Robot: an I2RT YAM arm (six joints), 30 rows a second.
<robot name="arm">
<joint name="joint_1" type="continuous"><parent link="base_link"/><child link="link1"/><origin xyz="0 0 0.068"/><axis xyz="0 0 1"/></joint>
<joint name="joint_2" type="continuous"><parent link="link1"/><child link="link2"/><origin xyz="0.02 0.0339 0.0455"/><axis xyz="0 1 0"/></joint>
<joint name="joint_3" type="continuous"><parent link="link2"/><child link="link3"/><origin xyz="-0.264 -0.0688 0"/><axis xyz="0 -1 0"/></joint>
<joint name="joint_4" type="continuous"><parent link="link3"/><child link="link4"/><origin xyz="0.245 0.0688 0.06"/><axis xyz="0 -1 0"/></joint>
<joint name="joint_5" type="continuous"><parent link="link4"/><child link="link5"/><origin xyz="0.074 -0.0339 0.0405"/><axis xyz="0 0 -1"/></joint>
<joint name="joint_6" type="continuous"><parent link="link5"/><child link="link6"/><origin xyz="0.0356 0 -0.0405"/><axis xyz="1 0 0"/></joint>
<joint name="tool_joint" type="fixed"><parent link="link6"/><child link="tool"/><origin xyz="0 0 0" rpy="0 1.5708 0"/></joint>
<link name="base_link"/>
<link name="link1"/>
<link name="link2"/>
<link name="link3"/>
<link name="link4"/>
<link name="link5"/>
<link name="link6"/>
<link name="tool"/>
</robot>
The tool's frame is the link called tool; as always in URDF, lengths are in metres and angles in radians. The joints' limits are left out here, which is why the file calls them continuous.
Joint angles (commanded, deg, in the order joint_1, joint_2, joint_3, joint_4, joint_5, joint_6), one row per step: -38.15, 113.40, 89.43, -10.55, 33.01, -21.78; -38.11, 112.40, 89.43, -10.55, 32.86, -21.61; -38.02, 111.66, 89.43, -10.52, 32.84, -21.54; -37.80, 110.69, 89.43, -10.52, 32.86, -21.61; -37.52, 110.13, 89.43, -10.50, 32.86, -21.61; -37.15, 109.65, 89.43, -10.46, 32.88, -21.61; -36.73, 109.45, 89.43, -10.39, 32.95, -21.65; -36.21, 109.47, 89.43, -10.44, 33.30, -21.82; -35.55, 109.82, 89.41, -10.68, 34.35, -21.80; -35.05, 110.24, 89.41, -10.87, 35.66, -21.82; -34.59, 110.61, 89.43, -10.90, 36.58, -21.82; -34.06, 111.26, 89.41, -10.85, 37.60, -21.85; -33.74, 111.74, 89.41, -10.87, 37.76, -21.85
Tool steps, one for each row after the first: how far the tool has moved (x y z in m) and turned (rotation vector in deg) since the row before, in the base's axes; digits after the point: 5 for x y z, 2 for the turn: -0.00167, 0.00181, 0.00761, -0.52, -0.98, 0.08; -0.00102, 0.00172, 0.00566, -0.45, -0.67, 0.07; -0.00096, 0.00294, 0.00733, -0.62, -0.70, 0.23; 0.00019, 0.00264, 0.00424, -0.35, -0.46, 0.28; 0.00078, 0.00305, 0.00366, -0.32, -0.41, 0.35; 0.00163, 0.00284, 0.00162, -0.20, -0.16, 0.38; 0.00238, 0.00307, -0.00017, -0.14, 0.31, 0.29; 0.00327, 0.00334, -0.00292, -0.07, 0.79, -0.25; 0.00254, 0.00219, -0.00319, -0.21, 0.91, -0.61; 0.00256, 0.00206, -0.00252, -0.18, 0.59, -0.32; 0.00345, 0.00208, -0.00472, -0.11, 0.85, -0.32; 0.00247, 0.00128, -0.00362, 0.21, 0.46, 0.19
